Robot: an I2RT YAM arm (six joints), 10 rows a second.
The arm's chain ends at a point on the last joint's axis. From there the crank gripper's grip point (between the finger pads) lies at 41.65 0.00 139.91 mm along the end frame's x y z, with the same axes.
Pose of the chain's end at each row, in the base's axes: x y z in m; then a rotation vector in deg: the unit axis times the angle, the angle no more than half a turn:
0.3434, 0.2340, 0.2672, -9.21, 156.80, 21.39
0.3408, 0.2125, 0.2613, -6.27, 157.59, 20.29
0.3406, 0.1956, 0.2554, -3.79, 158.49, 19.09
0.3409, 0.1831, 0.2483, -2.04, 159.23, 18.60
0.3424, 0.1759, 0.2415, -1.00, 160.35, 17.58
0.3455, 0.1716, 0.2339, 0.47, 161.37, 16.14
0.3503, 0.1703, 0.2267, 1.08, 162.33, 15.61
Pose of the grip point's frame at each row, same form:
0.3535, 0.2705, 0.1262, -9.21, 156.80, 21.39
0.3503, 0.2474, 0.1199, -6.27, 157.59, 20.29
0.3490, 0.2288, 0.1135, -3.79, 158.49, 19.09
0.3481, 0.2156, 0.1062, -2.04, 159.23, 18.60
0.3473, 0.2066, 0.0989, -1.00, 160.35, 17.58
0.3485, 0.2000, 0.0907, 0.47, 161.37, 16.14
0.3512, 0.1978, 0.0833, 1.08, 162.33, 15.61

